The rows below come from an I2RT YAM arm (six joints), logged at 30 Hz.
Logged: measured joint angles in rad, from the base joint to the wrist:
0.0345 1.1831 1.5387 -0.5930 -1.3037 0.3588
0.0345 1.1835 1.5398 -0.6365 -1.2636 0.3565
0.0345 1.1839 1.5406 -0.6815 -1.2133 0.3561
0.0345 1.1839 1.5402 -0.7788 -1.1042 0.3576
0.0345 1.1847 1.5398 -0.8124 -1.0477 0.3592
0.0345 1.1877 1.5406 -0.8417 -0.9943 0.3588
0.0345 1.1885 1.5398 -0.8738 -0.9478 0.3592
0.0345 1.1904 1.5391 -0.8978 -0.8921 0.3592
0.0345 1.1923 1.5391 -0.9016 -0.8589 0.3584
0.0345 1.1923 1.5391 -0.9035 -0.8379 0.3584
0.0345 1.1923 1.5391 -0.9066 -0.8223 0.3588
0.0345 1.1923 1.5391 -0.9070 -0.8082 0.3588
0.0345 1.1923 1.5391 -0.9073 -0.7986 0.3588
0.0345 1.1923 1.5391 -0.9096 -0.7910 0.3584
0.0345 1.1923 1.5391 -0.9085 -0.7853 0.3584
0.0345 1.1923 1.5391 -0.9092 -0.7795 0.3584
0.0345 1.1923 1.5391 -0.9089 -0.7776 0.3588
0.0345 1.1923 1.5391 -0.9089 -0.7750 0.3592
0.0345 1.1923 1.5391 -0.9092 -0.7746 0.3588
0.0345 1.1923 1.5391 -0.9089 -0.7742 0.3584
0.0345 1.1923 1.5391 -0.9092 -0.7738 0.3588
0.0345 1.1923 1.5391 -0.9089 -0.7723 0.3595
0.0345 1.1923 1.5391 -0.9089 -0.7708 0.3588
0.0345 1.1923 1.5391 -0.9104 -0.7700 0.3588
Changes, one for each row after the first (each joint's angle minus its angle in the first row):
0.0000 0.0004 0.0011 -0.0435 0.0401 -0.0023
0.0000 0.0008 0.0019 -0.0885 0.0904 -0.0027
0.0000 0.0008 0.0015 -0.1858 0.1995 -0.0012
0.0000 0.0016 0.0011 -0.2194 0.2560 0.0004
0.0000 0.0046 0.0019 -0.2487 0.3094 0.0000
0.0000 0.0054 0.0011 -0.2808 0.3559 0.0004
0.0000 0.0073 0.0004 -0.3048 0.4116 0.0004
0.0000 0.0092 0.0004 -0.3086 0.4448 -0.0004
0.0000 0.0092 0.0004 -0.3105 0.4658 -0.0004
0.0000 0.0092 0.0004 -0.3136 0.4814 0.0000
0.0000 0.0092 0.0004 -0.3140 0.4955 0.0000
0.0000 0.0092 0.0004 -0.3143 0.5051 0.0000
0.0000 0.0092 0.0004 -0.3166 0.5127 -0.0004
0.0000 0.0092 0.0004 -0.3155 0.5184 -0.0004
0.0000 0.0092 0.0004 -0.3162 0.5242 -0.0004
0.0000 0.0092 0.0004 -0.3159 0.5261 0.0000
0.0000 0.0092 0.0004 -0.3159 0.5287 0.0004
0.0000 0.0092 0.0004 -0.3162 0.5291 0.0000
0.0000 0.0092 0.0004 -0.3159 0.5295 -0.0004
0.0000 0.0092 0.0004 -0.3162 0.5299 0.0000
0.0000 0.0092 0.0004 -0.3159 0.5314 0.0007
0.0000 0.0092 0.0004 -0.3159 0.5329 0.0000
0.0000 0.0092 0.0004 -0.3174 0.5337 0.0000

